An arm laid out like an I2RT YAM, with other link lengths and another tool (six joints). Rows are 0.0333 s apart.
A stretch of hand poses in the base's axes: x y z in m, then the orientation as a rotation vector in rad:
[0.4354, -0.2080, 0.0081, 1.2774, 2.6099, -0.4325]
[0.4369, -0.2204, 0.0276, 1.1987, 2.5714, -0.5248]
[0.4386, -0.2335, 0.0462, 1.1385, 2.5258, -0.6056]
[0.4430, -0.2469, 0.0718, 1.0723, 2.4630, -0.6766]
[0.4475, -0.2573, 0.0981, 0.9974, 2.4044, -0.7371]
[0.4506, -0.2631, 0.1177, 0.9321, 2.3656, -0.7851]
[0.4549, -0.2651, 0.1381, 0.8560, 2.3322, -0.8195]
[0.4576, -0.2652, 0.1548, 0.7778, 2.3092, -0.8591]
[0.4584, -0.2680, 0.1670, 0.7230, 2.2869, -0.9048]
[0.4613, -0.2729, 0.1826, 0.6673, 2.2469, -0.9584]
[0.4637, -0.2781, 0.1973, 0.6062, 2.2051, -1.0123]
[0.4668, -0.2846, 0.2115, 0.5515, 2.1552, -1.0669]
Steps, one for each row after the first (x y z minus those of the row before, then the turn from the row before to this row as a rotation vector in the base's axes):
[0.0015, -0.0124, 0.0195, -0.0867, -0.0107, 0.0371]
[0.0017, -0.0131, 0.0186, -0.0795, -0.0133, 0.0250]
[0.0044, -0.0134, 0.0256, -0.0845, -0.0291, 0.0285]
[0.0045, -0.0104, 0.0263, -0.0800, -0.0281, 0.0368]
[0.0031, -0.0058, 0.0196, -0.0620, -0.0140, 0.0338]
[0.0043, -0.0020, 0.0204, -0.0554, -0.0141, 0.0450]
[0.0027, -0.0001, 0.0167, -0.0542, -0.0008, 0.0452]
[0.0008, -0.0028, 0.0122, -0.0508, 0.0040, 0.0263]
[0.0029, -0.0049, 0.0156, -0.0636, -0.0053, 0.0249]
[0.0024, -0.0052, 0.0147, -0.0664, -0.0040, 0.0282]
[0.0031, -0.0065, 0.0142, -0.0690, -0.0089, 0.0234]

